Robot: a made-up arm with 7 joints. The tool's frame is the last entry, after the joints. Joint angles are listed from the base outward. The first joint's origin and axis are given. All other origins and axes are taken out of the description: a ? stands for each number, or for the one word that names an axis. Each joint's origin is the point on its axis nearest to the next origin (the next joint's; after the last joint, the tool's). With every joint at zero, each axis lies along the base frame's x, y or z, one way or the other. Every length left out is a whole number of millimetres.
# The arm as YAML. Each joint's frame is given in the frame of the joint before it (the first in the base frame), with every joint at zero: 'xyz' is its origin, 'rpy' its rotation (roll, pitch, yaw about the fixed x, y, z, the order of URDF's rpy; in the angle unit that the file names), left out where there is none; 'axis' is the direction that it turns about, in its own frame. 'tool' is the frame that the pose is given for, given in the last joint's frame.
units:
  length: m
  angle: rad
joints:
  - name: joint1
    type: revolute
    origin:
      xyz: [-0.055, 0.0, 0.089]
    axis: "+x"
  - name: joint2
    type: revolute
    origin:
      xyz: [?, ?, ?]
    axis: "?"
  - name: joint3
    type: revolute
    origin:
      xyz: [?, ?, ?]
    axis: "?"
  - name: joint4
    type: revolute
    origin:
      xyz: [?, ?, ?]
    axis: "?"
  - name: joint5
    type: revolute
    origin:
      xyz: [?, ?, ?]
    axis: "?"
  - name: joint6
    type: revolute
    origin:
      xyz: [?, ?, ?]
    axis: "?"
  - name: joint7
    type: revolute
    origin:
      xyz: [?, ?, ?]
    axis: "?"
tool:
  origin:
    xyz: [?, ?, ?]
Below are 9 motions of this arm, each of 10 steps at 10 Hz.
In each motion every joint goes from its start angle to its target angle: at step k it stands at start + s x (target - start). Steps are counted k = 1, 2, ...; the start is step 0. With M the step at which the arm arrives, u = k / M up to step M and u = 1 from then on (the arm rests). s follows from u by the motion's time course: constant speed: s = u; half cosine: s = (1 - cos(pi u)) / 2; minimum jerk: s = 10 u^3 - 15 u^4 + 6 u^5.
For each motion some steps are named. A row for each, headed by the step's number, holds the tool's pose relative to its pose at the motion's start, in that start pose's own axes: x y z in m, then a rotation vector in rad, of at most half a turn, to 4 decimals.
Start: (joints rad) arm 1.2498 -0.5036 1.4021 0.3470 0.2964 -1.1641 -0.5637
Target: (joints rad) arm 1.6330 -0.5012 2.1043 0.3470 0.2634 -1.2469 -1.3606
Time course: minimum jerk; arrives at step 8
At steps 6, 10:
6: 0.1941 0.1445 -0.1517 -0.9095 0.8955 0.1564
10: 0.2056 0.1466 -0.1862 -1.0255 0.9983 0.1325

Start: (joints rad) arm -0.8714 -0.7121 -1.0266 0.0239 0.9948 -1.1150 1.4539
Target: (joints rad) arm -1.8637 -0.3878 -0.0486 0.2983 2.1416 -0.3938 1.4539
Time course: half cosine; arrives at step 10
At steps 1, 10:
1: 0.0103 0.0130 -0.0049 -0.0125 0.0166 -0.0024
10: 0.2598 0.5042 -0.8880 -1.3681 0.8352 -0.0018

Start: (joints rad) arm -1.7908 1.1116 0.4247 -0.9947 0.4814 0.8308 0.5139
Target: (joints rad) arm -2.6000 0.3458 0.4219 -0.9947 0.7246 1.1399 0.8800
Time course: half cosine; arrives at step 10
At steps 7, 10:
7: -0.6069 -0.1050 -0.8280 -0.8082 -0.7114 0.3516
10: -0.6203 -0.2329 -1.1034 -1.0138 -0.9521 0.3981

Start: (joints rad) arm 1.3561 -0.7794 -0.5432 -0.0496 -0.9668 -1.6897 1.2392
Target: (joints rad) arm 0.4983 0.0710 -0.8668 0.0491 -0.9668 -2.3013 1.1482
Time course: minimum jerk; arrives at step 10
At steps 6, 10:
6: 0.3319 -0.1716 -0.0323 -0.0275 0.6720 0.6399
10: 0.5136 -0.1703 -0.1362 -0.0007 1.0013 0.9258

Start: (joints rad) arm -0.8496 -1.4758 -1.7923 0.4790 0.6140 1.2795 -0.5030
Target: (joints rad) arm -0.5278 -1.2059 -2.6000 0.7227 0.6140 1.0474 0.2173
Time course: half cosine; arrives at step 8
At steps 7, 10:
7: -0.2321 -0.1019 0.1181 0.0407 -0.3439 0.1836
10: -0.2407 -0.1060 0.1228 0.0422 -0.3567 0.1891

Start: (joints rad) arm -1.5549 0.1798 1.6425 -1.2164 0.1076 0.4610 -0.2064
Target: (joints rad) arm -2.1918 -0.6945 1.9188 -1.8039 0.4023 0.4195 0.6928
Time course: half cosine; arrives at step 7
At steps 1, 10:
1: 0.0004 0.0237 -0.0198 -0.0359 0.0111 -0.0164
10: 0.1248 0.3138 -0.6316 -0.8474 0.2016 -0.2933

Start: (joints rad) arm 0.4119 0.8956 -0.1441 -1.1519 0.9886 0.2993 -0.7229
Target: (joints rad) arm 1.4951 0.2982 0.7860 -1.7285 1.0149 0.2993 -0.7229
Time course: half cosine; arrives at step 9
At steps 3, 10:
3: 0.1455 0.0249 0.1522 0.0691 0.2320 -0.1121
10: 0.6114 0.0353 0.2180 0.0652 1.0763 -0.2528

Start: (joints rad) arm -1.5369 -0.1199 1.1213 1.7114 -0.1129 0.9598 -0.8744
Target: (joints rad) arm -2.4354 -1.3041 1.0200 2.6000 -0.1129 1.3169 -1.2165
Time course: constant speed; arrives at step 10
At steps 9, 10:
9: 0.0640 0.0675 -0.0284 0.8325 0.3882 0.9039
10: 0.0769 0.1179 -0.0227 0.9340 0.3716 0.9643

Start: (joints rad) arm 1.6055 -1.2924 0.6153 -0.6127 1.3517 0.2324 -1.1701
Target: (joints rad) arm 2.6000 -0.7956 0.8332 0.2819 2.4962 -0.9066 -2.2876
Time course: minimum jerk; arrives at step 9
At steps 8, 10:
8: 0.4335 -0.6665 -0.4235 -0.1273 1.4014 -1.9100
10: 0.4287 -0.6748 -0.4223 -0.1019 1.4112 -1.9220

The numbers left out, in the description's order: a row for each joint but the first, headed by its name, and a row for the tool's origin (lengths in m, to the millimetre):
joint2: xyz 0.0 0.154 0.295, axis -y
joint3: xyz 0.08 0.0 -0.255, axis +z
joint4: xyz 0.09 -0.284 0.0, axis +z
joint5: xyz 0.091 0.414 0.0, axis +y
joint6: xyz -0.01 0.0 -0.026, axis -z
joint7: xyz -0.316 0.091 0.0, axis -y
tool: xyz -0.02 0.0 0.35

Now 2 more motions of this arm.
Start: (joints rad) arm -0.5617 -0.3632 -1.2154 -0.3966 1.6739 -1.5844 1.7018
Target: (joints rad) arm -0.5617 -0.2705 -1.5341 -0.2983 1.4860 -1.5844 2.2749
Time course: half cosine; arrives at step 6
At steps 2, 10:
2: -0.0831 -0.0190 0.0064 0.0362 -0.1957 0.0397
10: -0.3080 -0.0906 -0.0631 0.1611 -0.7884 0.1258

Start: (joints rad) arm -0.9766 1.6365 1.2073 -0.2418 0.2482 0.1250 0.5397
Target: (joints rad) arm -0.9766 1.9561 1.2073 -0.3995 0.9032 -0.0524 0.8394
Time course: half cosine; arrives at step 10
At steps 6, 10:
6: 0.1651 0.0195 0.0692 -0.1285 0.0958 0.0315
10: 0.2622 0.0270 0.1080 -0.1660 0.1431 0.0163

